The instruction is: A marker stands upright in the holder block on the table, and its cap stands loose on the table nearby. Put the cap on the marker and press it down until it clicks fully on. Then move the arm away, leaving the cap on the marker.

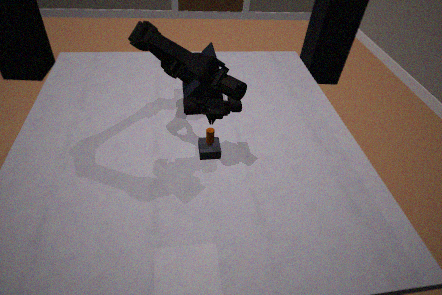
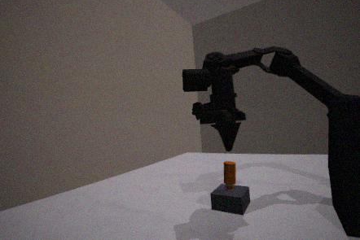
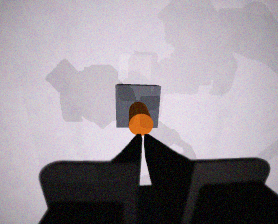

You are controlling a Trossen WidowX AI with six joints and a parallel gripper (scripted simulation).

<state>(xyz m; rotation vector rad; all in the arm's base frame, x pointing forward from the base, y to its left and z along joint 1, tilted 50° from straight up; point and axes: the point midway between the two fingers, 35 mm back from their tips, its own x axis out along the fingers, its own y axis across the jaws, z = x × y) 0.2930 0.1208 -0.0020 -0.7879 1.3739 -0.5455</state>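
Right now my gripper tip is 5 cm above the orange cap. Also, from my gripper tip: dark holder block: 1 cm ahead, 12 cm below.
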